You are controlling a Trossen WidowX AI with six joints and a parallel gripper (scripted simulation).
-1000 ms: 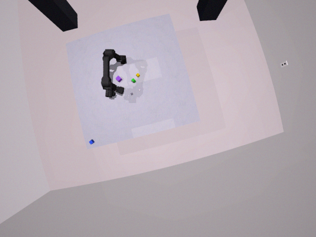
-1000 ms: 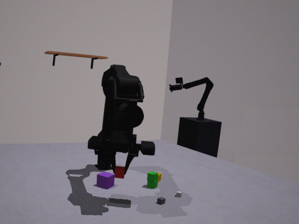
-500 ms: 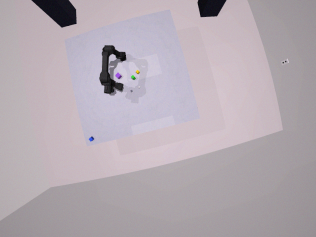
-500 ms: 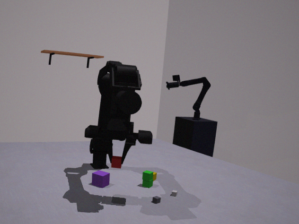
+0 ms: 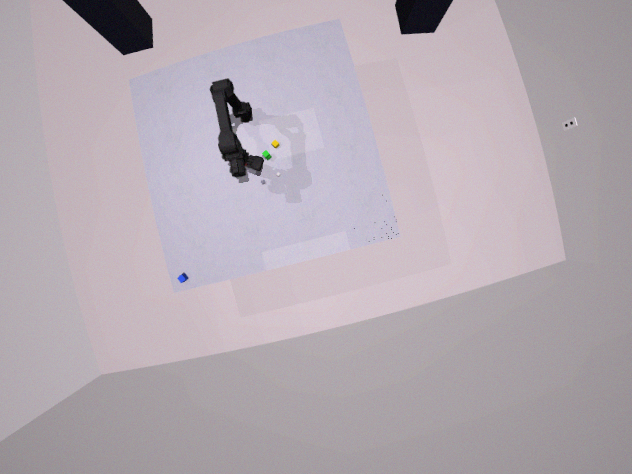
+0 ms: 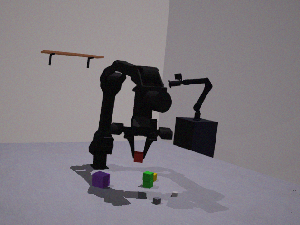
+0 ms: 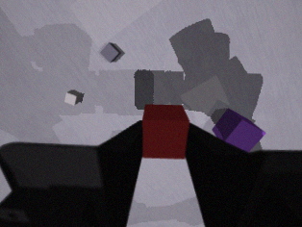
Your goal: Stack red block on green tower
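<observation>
Right now the yellow block is 13 cm to the left of my gripper tip, 12 cm below it and 12 cm behind it. Also, from my gripper tip: red block right at my gripper tip; then purple block 11 cm below, 11 cm behind, 8 cm to the right; then grey cube 12 cm below, 7 cm ahead, 4 cm to the left.
</observation>
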